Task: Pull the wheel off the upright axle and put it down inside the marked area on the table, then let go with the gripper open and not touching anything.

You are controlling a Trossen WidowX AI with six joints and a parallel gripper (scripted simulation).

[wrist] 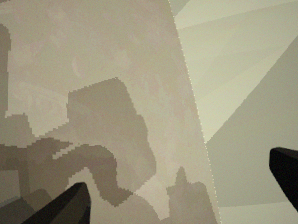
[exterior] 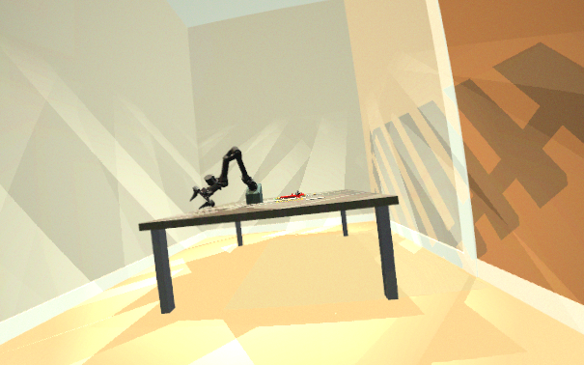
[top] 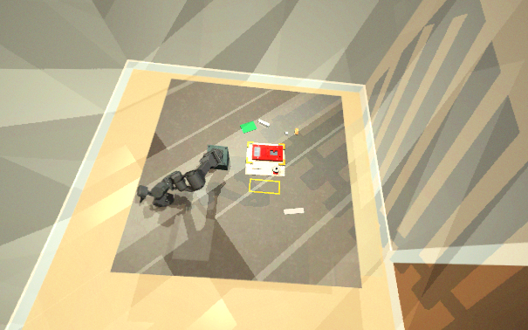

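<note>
My gripper tip is 66 cm short of the white wheel, 36 cm to the right of it and 1 cm above it. Round my gripper tip: white base plate: 59 cm ahead, 44 cm to the left, 4 cm below; green circuit board: 65 cm to the left, 43 cm ahead, 5 cm below; white bar: 70 cm to the left, 53 cm ahead, 4 cm below.
</note>
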